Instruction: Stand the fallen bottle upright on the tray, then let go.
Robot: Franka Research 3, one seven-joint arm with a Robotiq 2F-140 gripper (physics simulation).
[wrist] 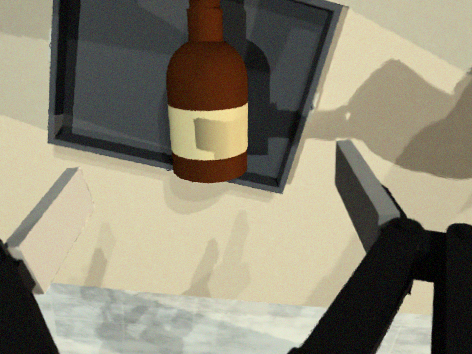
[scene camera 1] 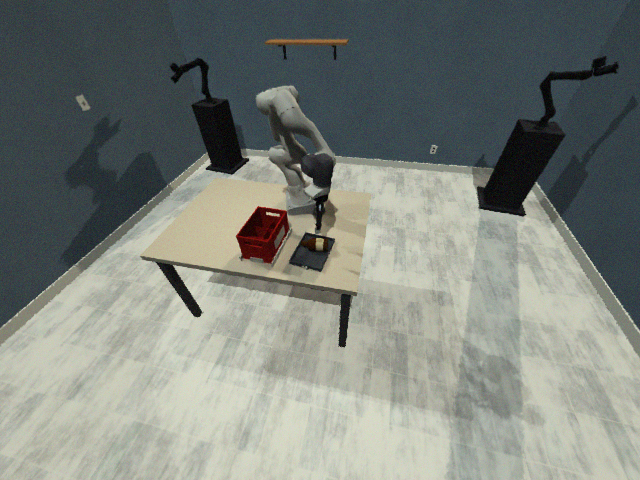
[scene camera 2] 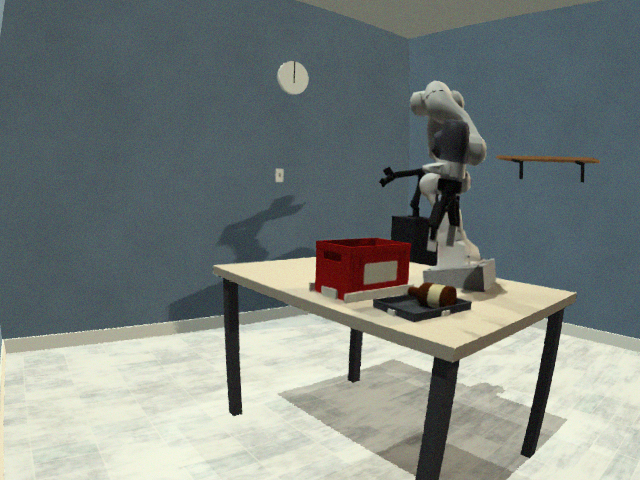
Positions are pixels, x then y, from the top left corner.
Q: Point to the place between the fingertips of my gripper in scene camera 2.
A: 441, 248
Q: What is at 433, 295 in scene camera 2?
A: A brown bottle.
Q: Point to a brown bottle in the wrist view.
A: At 207, 82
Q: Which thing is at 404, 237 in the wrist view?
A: My gripper.
